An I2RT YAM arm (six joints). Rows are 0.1 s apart.
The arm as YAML. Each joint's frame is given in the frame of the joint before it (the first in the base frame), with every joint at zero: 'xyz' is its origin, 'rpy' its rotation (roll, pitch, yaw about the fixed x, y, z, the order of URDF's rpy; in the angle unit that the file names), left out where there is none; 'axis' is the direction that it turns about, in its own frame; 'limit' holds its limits. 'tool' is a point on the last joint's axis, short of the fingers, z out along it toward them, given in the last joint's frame.
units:
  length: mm
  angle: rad
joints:
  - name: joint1
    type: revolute
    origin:
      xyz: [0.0, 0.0, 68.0]
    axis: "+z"
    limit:
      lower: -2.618
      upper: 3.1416
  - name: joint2
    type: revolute
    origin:
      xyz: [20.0, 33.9, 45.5]
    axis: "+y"
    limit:
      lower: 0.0
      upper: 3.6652
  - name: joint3
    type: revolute
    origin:
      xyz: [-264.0, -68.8, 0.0]
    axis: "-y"
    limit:
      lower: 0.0
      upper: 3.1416
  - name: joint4
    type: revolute
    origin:
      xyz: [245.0, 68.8, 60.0]
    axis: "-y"
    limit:
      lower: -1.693
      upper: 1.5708
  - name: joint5
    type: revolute
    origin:
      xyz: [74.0, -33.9, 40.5]
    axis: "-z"
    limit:
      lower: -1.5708
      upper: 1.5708
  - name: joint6
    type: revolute
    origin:
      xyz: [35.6, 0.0, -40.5]
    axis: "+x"
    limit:
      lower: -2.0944
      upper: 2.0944
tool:
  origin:
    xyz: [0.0, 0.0, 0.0]
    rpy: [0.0, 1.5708, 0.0]
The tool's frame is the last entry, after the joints.
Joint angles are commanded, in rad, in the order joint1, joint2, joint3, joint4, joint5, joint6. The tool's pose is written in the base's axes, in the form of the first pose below.
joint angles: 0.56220 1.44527 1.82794 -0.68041 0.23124 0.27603
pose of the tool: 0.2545, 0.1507, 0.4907, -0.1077, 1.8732, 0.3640
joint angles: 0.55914 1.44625 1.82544 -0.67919 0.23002 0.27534
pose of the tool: 0.2556, 0.1503, 0.4898, -0.1069, 1.8754, 0.3616
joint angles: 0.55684 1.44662 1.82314 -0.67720 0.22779 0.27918
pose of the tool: 0.2563, 0.1501, 0.4892, -0.1028, 1.8767, 0.3644
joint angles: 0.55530 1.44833 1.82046 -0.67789 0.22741 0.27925
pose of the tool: 0.2573, 0.1502, 0.4878, -0.1027, 1.8815, 0.3618
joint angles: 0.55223 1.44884 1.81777 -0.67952 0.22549 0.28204
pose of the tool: 0.2581, 0.1497, 0.4866, -0.0995, 1.8866, 0.3614
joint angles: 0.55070 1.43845 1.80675 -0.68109 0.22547 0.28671
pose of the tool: 0.2560, 0.1479, 0.4859, -0.0942, 1.8891, 0.3627
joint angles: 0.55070 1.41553 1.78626 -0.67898 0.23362 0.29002
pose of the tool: 0.2508, 0.1444, 0.4861, -0.0844, 1.8842, 0.3593
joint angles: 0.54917 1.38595 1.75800 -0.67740 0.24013 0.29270
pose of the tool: 0.2445, 0.1397, 0.4853, -0.0753, 1.8809, 0.3554
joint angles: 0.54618 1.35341 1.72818 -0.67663 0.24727 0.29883
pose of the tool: 0.2376, 0.1342, 0.4845, -0.0610, 1.8772, 0.3525
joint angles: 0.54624 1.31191 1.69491 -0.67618 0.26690 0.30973
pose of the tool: 0.2279, 0.1275, 0.4846, -0.0353, 1.8672, 0.3458
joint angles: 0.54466 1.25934 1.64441 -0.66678 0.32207 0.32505
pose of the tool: 0.2172, 0.1184, 0.4825, 0.0216, 1.8488, 0.3108
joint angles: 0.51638 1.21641 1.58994 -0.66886 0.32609 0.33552
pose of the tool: 0.2123, 0.1074, 0.4750, 0.0574, 1.8591, 0.2887
